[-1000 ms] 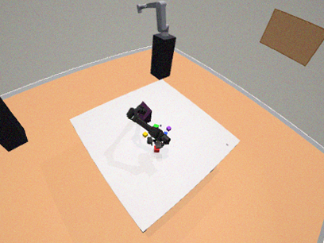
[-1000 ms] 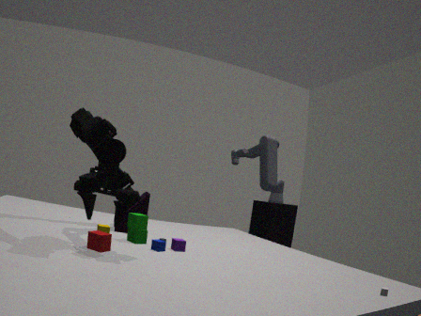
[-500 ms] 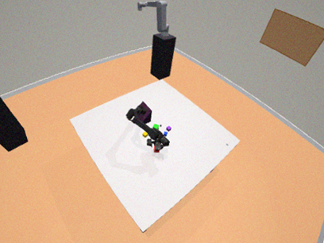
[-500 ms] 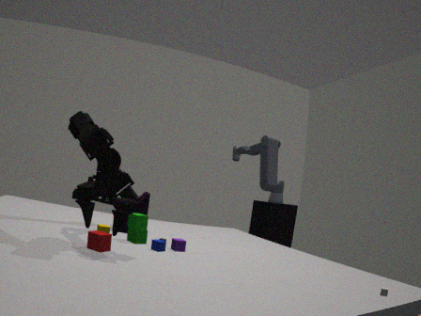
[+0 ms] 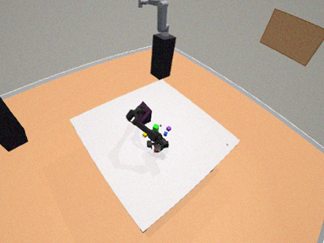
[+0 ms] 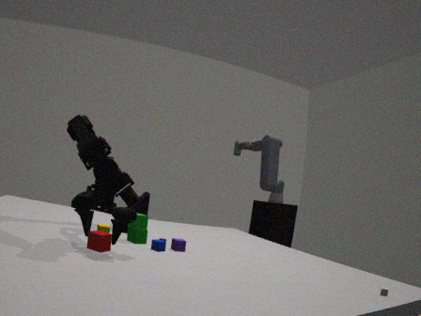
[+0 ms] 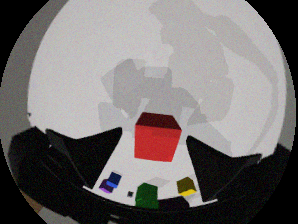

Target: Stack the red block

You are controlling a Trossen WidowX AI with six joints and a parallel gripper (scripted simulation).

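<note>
The red block lies right at my gripper tip. Also, from my gripper tip: blue block (8 cm behind, 18 cm to the left, 1 cm below); yellow block (20 cm behind, 2 cm to the left, 1 cm below); purple block (11 cm behind, 26 cm to the left, 1 cm below).
</note>
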